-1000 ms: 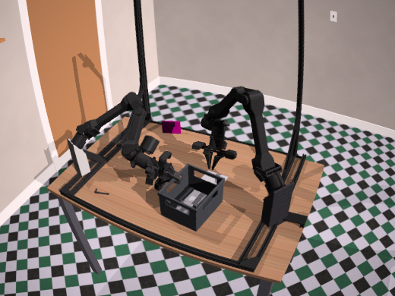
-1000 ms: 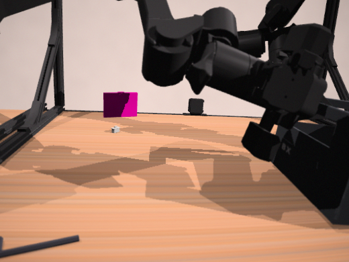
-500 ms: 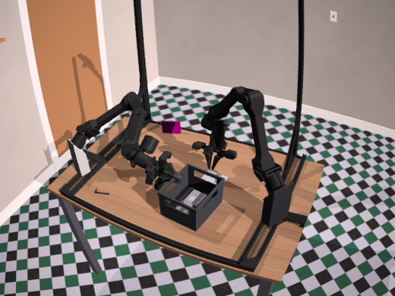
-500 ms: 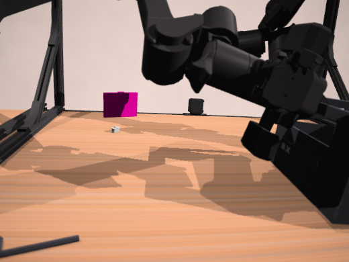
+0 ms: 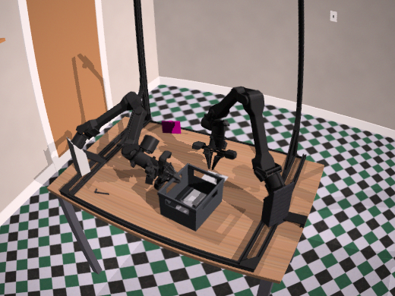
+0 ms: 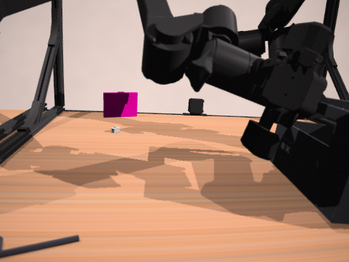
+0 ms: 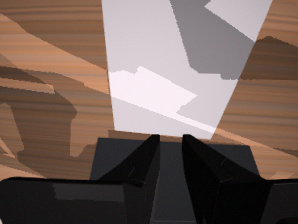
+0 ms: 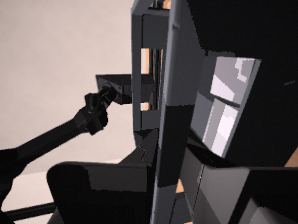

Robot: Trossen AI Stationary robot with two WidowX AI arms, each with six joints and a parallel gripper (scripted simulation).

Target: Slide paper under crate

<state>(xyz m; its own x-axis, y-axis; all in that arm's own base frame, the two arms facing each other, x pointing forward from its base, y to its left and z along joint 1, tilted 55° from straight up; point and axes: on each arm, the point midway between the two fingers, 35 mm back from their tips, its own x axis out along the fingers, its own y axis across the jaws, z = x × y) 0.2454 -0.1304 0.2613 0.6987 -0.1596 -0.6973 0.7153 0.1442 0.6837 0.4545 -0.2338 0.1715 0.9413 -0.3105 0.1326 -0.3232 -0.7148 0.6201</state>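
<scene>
Right now the paper is 100 mm below my left hand and 30 mm ahead of it. Also, from my left hand: magenta box: 340 mm to the right, 290 mm behind, 60 mm below.
</scene>
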